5 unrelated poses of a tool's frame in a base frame.
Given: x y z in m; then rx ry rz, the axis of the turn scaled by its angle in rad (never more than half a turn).
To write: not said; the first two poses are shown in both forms.
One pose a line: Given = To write
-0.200 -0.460 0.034 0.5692 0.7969 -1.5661 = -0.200 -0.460 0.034 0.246 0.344 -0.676 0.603
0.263 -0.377 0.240 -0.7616 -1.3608 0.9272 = 0.263 -0.377 0.240 -0.331 -0.591 0.403 0.616
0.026 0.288 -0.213 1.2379 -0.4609 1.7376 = 0.026 0.288 -0.213 0.503 -0.187 0.706 0.461
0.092 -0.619 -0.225 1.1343 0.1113 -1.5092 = 0.092 -0.619 -0.225 0.486 0.048 -0.647 0.585
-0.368 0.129 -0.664 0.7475 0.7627 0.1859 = -0.368 0.129 -0.664 0.356 0.363 0.088 0.857
